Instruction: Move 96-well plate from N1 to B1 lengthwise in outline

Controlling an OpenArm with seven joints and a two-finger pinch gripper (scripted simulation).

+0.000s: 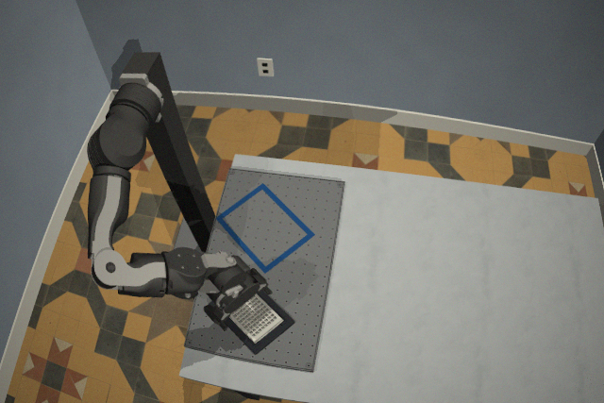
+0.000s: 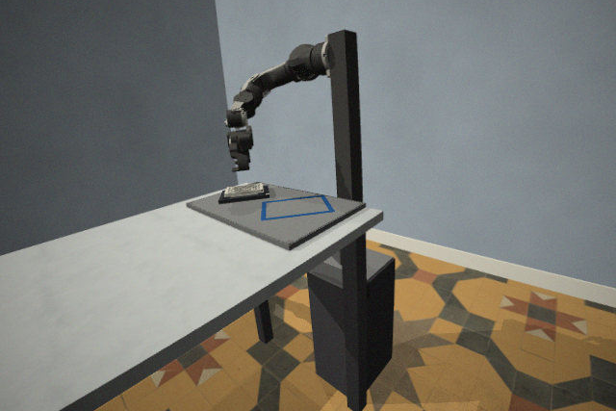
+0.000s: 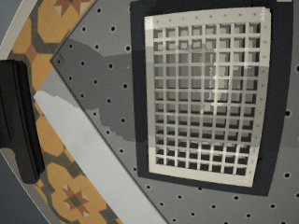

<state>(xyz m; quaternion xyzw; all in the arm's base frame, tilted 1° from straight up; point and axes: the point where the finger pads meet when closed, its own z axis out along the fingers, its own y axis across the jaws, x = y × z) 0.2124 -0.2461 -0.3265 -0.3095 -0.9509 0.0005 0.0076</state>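
Right now my hand is 1 cm short of the white 96-well plate, 1 cm to the right of it and 8 cm above it. From my hand the other things lie so: black plate nest: 1 cm ahead, 1 cm to the left, 9 cm below.
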